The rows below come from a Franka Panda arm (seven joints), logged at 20 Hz.
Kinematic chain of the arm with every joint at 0, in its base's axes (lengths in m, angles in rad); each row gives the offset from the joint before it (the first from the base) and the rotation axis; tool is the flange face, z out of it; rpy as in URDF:
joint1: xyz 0 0 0.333 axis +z
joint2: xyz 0 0 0 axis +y
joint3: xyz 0 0 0.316 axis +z
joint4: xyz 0.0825 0 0 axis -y
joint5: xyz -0.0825 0 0.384 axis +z
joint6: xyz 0 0 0 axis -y
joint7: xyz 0.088 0 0 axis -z
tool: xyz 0 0 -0.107 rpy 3.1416 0 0
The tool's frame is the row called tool.
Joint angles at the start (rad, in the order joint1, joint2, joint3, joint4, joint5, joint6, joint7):
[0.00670 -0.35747 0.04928 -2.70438 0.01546 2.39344 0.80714]
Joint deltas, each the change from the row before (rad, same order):
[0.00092 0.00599 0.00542 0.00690 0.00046 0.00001 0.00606]
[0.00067 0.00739 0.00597 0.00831 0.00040 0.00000 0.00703]
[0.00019 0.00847 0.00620 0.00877 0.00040 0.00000 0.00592]
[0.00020 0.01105 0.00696 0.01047 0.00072 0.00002 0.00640]
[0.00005 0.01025 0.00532 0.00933 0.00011 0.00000 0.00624]
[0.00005 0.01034 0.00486 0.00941 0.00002 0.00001 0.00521]
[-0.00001 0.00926 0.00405 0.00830 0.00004 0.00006 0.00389]
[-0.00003 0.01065 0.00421 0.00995 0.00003 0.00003 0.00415]
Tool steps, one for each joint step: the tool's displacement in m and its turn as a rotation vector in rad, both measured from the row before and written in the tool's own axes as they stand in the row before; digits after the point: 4 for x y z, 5 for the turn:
[-0.0002 -0.0033 -0.0005 -0.00003 0.00132 0.00021]
[-0.0001 -0.0037 -0.0005 -0.00006 0.00137 0.00081]
[0.0001 -0.0038 -0.0002 -0.00047 0.00090 -0.00007]
[0.0002 -0.0044 0.0002 -0.00091 0.00011 -0.00017]
[0.0004 -0.0037 0.0003 -0.00111 -0.00018 0.00095]
[0.0005 -0.0036 0.0004 -0.00099 -0.00029 0.00027]
[0.0005 -0.0032 0.0004 -0.00084 -0.00043 -0.00018]
[0.0008 -0.0036 0.0003 -0.00056 -0.00039 -0.00011]

